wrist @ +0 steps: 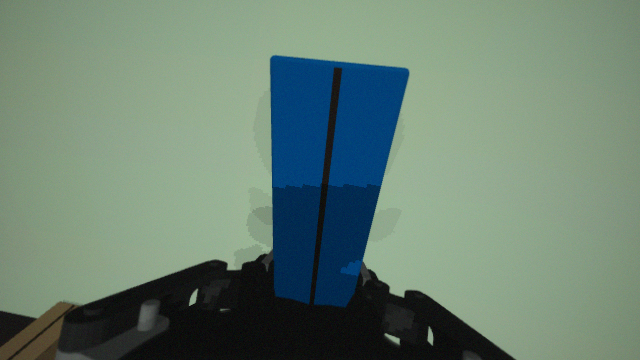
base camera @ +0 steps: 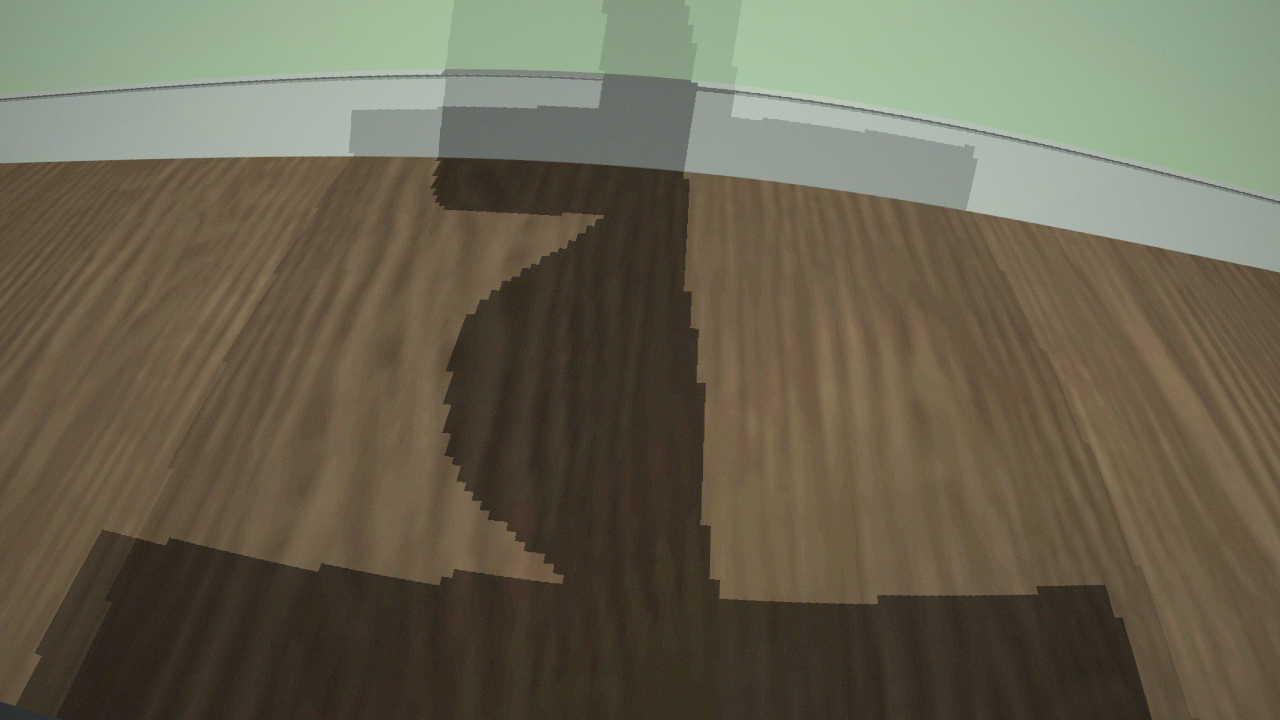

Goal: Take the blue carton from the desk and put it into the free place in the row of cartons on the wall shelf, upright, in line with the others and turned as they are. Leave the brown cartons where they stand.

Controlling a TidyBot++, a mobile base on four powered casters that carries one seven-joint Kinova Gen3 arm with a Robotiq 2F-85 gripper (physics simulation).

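Observation:
In the wrist view the blue carton with a black stripe down its face stands out ahead from between the fingers, its far end a little tilted in the picture. My gripper is shut on it near its close end. A brown carton with a dark stripe shows in part at the lower left corner, behind the left finger linkage. A dark piece of the wall shelf shows beside it at the left edge. The free place in the row does not show clearly. The base camera view shows neither the cartons nor the gripper.
The green wall fills the background of the wrist view. In the base camera view it rises behind a pale skirting board at the far edge of the wooden floor. Dark shadows lie across floor and skirting.

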